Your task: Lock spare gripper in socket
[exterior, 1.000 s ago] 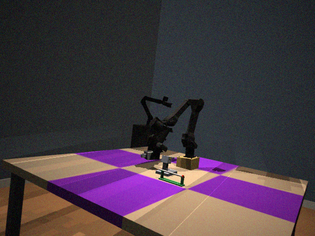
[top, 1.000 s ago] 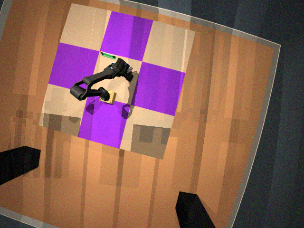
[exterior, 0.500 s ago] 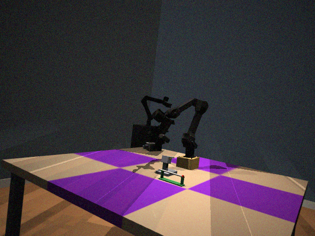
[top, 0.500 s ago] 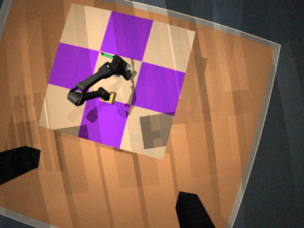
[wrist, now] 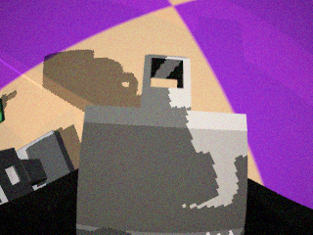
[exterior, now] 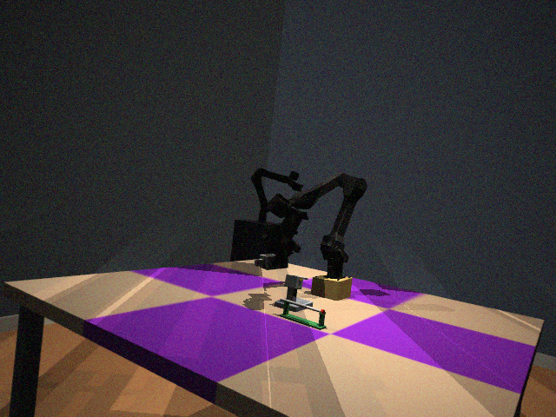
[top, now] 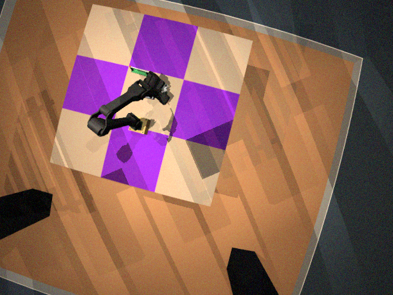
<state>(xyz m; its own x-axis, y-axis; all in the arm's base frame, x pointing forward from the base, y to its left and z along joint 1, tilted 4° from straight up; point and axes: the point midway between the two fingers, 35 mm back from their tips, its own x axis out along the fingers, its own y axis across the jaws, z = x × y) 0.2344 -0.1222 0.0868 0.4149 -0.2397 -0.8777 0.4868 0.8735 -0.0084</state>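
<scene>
The green rack lies 23 cm to the left of my gripper tip, 15 cm ahead of it and 9 cm below it. From my gripper tip the other things lie so: spare gripper: 1 cm above; mount: 13 cm to the left, 6 cm below, 3 cm ahead.
</scene>
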